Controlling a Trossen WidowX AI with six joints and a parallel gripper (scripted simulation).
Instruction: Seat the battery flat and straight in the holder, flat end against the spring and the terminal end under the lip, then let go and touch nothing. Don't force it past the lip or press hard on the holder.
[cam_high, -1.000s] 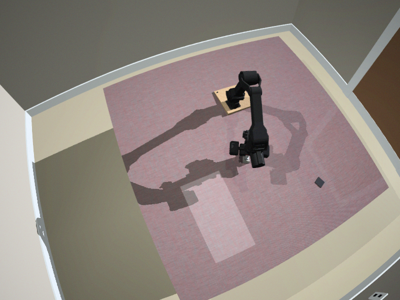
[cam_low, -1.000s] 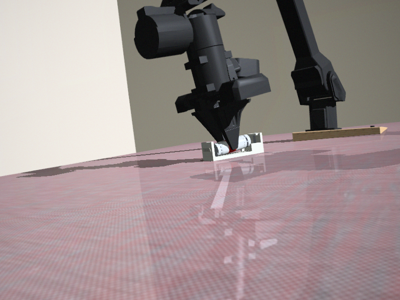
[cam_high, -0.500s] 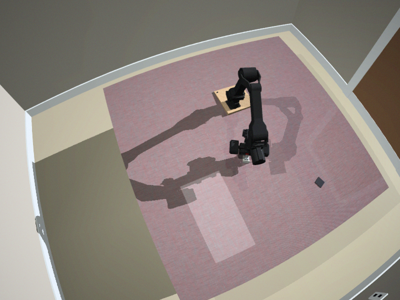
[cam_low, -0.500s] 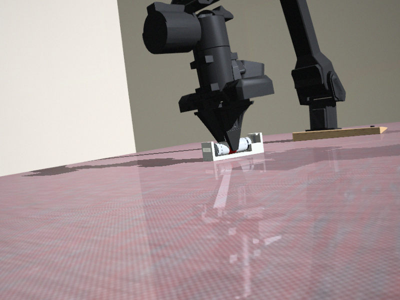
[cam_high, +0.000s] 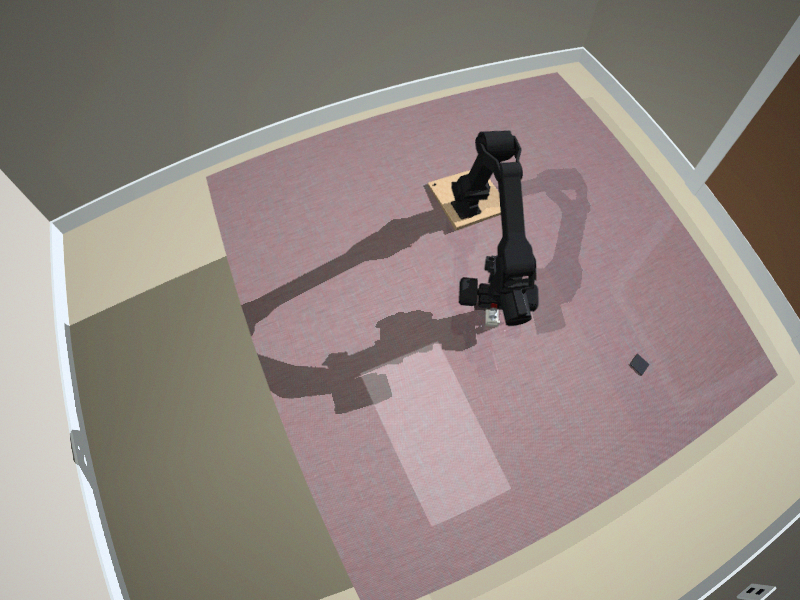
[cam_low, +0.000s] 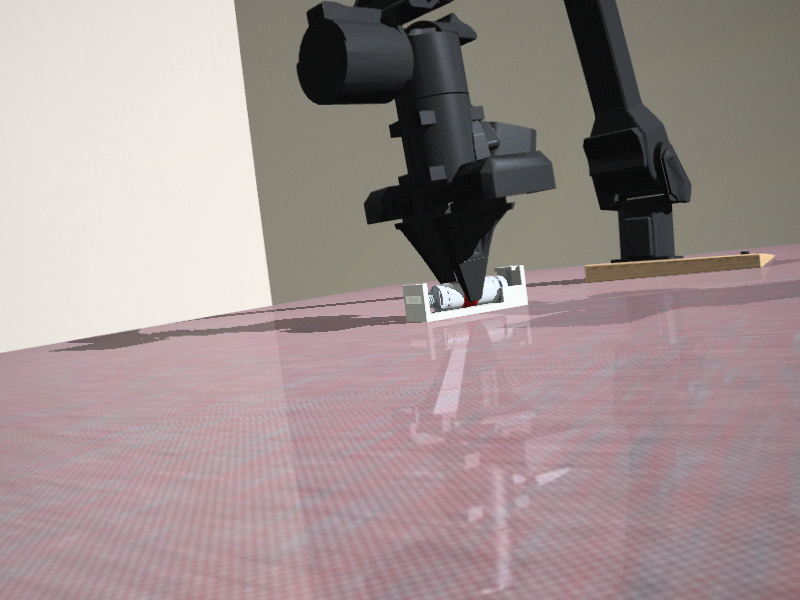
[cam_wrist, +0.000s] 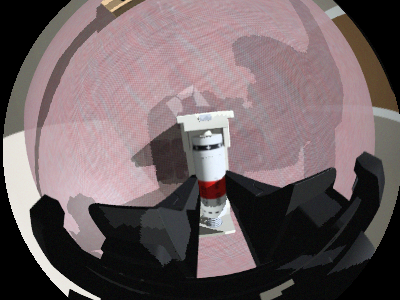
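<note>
Now: the battery 10 mm above my gripper tip.
</note>
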